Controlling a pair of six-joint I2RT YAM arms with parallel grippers.
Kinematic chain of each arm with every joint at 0, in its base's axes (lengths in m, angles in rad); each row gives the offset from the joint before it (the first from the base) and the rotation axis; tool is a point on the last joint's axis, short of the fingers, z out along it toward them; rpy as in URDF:
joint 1: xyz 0 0 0.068 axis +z
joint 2: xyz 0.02 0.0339 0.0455 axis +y
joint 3: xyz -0.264 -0.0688 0 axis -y
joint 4: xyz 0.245 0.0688 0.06 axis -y
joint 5: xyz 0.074 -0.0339 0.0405 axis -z
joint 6: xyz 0.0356 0 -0.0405 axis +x
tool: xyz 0 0 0 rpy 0 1.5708 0
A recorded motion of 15 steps. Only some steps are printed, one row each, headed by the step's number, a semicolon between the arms.
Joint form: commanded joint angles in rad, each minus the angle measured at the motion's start. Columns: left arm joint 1, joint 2, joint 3, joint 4, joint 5, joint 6; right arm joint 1, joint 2, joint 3, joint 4, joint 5, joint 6.
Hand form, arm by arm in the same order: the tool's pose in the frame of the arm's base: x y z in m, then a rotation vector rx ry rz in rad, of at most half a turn. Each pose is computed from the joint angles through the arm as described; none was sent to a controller.
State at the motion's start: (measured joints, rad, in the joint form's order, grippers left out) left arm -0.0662 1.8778 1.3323 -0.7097 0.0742 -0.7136; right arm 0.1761 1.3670 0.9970 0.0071 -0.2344 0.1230
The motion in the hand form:
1: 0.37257 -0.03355 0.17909 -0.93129 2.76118 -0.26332; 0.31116 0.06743 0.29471 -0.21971 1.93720 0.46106
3: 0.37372 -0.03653 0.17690 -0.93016 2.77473 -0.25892; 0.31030 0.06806 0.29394 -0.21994 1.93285 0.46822
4: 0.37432 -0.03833 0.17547 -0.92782 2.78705 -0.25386; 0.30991 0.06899 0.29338 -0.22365 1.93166 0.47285
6: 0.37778 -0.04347 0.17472 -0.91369 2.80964 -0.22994; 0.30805 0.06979 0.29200 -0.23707 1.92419 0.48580
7: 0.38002 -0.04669 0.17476 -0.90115 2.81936 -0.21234; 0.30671 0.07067 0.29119 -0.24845 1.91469 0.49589
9: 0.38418 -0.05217 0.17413 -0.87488 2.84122 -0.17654; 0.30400 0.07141 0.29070 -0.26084 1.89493 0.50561
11: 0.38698 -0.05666 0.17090 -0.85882 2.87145 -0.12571; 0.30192 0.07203 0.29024 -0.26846 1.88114 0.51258
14: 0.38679 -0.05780 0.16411 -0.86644 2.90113 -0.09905; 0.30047 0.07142 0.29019 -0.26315 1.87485 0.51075
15: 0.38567 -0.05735 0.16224 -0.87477 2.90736 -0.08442; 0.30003 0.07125 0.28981 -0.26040 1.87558 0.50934
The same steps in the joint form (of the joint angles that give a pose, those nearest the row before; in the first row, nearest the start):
1: -0.0162 0.0217 0.0095 -0.0334 0.0040 -0.0300; 0.0090 0.0044 -0.0210 0.0246 -0.0217 0.0133
3: -0.0238 0.0336 0.0180 -0.0421 0.0040 -0.0335; 0.0111 0.0017 -0.0282 0.0341 -0.0247 0.0177
4: -0.0284 0.0420 0.0248 -0.0515 0.0040 -0.0335; 0.0140 0.0013 -0.0313 0.0379 -0.0271 0.0185
6: -0.0420 0.0644 0.0551 -0.0797 -0.0066 -0.0312; 0.0161 -0.0044 -0.0440 0.0510 -0.0405 0.0166
7: -0.0507 0.0768 0.0736 -0.0944 -0.0166 -0.0283; 0.0186 -0.0086 -0.0540 0.0652 -0.0506 0.0151
9: -0.0652 0.1022 0.1092 -0.1244 -0.0351 -0.0191; 0.0215 -0.0191 -0.0718 0.0909 -0.0603 0.0135
11: -0.0777 0.1309 0.1403 -0.1610 -0.0581 -0.0129; 0.0241 -0.0270 -0.0851 0.1094 -0.0662 0.0135
14: -0.0811 0.1516 0.1450 -0.1796 -0.0626 -0.0149; 0.0235 -0.0338 -0.0934 0.1181 -0.0627 0.0166
15: -0.0809 0.1539 0.1412 -0.1848 -0.0683 -0.0184; 0.0235 -0.0355 -0.0961 0.1187 -0.0604 0.0177

